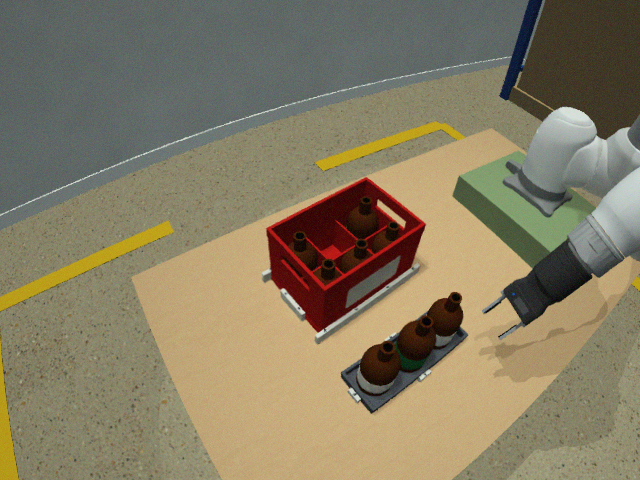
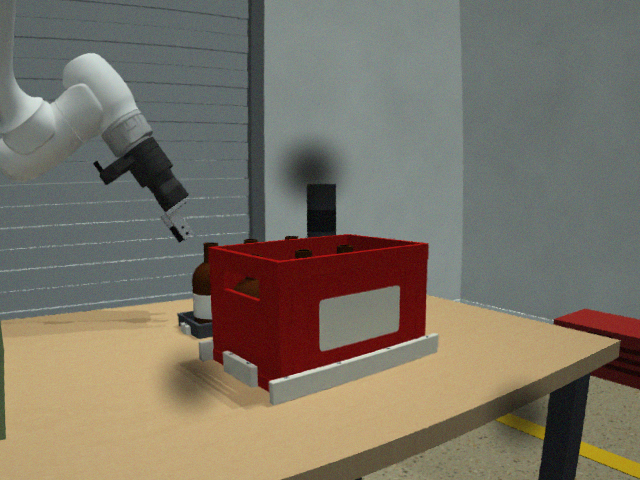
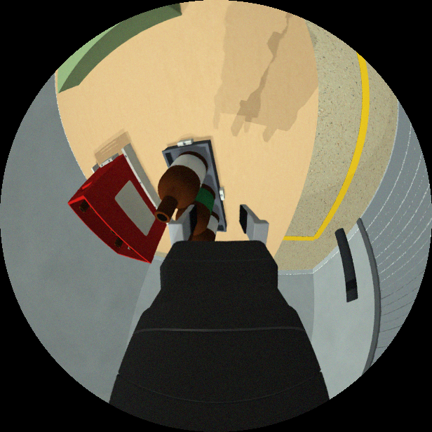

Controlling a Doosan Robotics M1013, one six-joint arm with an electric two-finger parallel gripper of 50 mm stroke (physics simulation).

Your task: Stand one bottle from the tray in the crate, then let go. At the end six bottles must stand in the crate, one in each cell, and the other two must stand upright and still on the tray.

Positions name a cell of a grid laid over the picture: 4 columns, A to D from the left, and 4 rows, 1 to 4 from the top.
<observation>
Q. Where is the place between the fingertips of the gripper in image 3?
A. C2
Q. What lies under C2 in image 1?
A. A red crate.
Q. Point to a red crate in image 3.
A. At B2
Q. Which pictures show the gripper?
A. Image 1, image 2 and image 3: all of them.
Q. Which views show the red crate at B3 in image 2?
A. Image 1, image 2 and image 3: all of them.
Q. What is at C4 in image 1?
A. A dark tray.
</observation>
